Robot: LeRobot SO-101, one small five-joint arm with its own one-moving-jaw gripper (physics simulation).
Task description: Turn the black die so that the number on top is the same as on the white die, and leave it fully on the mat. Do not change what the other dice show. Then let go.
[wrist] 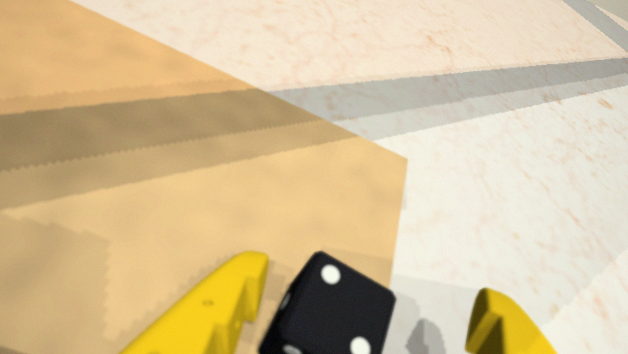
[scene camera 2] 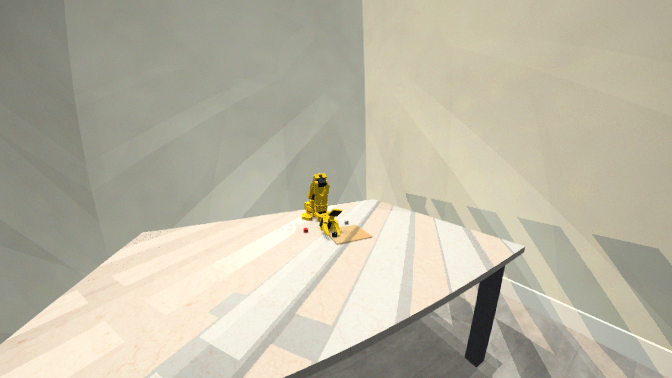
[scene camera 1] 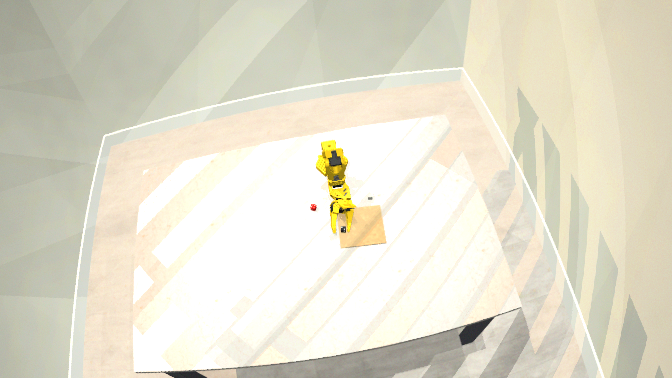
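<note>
There is a tan mat [scene camera 1: 367, 228] here in the scene. I can see the mat in the wrist view too [wrist: 139, 170].
</note>
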